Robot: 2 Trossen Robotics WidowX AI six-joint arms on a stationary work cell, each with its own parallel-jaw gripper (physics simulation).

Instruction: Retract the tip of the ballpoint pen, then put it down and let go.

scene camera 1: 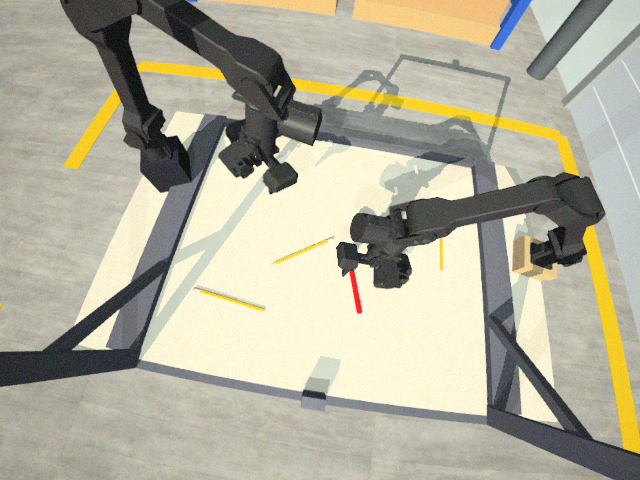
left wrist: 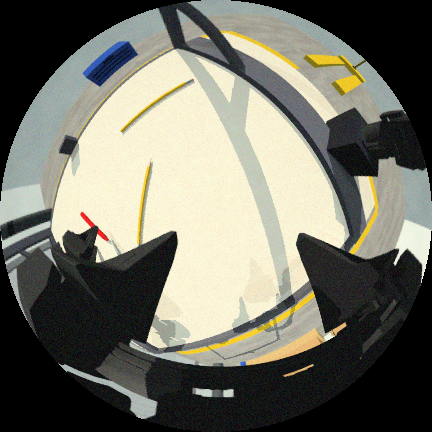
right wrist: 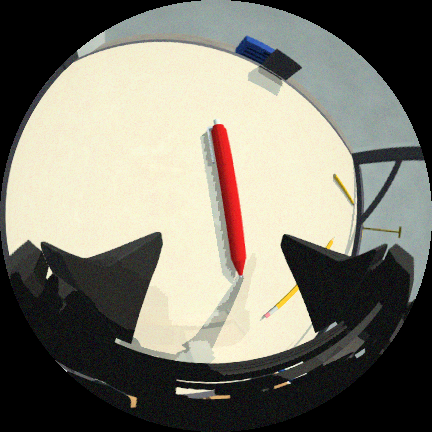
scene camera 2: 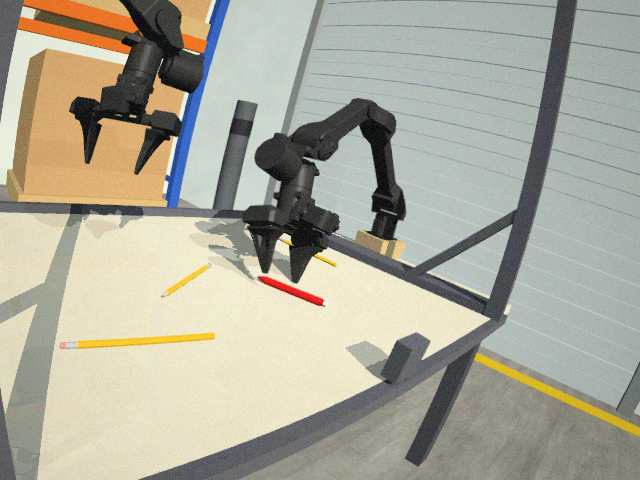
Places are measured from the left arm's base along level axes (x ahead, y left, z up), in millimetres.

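Pixels of known places: left gripper, fingertip midpoint: (scene camera 1: 260,179) (left wrist: 240,238) (scene camera 2: 110,169); right gripper, fingertip midpoint: (scene camera 1: 358,277) (left wrist: 96,236) (right wrist: 224,240) (scene camera 2: 280,278); left arm's base, link origin: (scene camera 1: 159,152) (left wrist: 368,140); right arm's base, link origin: (scene camera 1: 540,256) (scene camera 2: 382,236).
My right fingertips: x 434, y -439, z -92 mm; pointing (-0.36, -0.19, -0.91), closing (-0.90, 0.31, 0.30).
Observation:
For each thing: its middle in the pictures, then the offset to it from my right fingertips. Level surfaces: height alone.
- red ballpoint pen, body centre: (right wrist: 228,198) (scene camera 2: 290,290) (scene camera 1: 355,289) (left wrist: 92,225) 15 mm back, 26 mm right, 9 mm down
- pale table top, surface height: 14 mm down
- yellow pencil, body centre: (scene camera 2: 188,279) (left wrist: 141,206) (scene camera 1: 301,251) 123 mm back, 108 mm left, 11 mm down
- grey block, body centre: (scene camera 2: 406,357) (right wrist: 281,63) (scene camera 1: 313,400) (left wrist: 67,144) 185 mm back, 236 mm right, 17 mm up
A red ballpoint pen (scene camera 1: 356,294) (scene camera 2: 292,290) (left wrist: 95,226) (right wrist: 230,195) lies flat on the pale table top (scene camera 1: 310,330) (scene camera 2: 248,377). Its white push button (right wrist: 216,121) sticks out at the far end in the right wrist view, with the clip on the left side. Its cone end points toward the right gripper; whether the tip sticks out is too small to tell. My right gripper (scene camera 2: 280,276) (right wrist: 224,240) is open and empty above the pen's cone end, one finger on each side of it in the right wrist view. My left gripper (scene camera 2: 112,168) (left wrist: 240,238) is open and empty, high above the table and far from the pen.
A yellow pencil (scene camera 1: 303,250) (scene camera 2: 186,280) lies left of the pen, another (scene camera 1: 230,298) (scene camera 2: 144,341) farther left, and a third (scene camera 1: 441,254) (scene camera 2: 325,259) beyond the right gripper. A grey block (scene camera 1: 313,399) (scene camera 2: 405,357) stands at the table's edge. Dark frame bars run along the sides.

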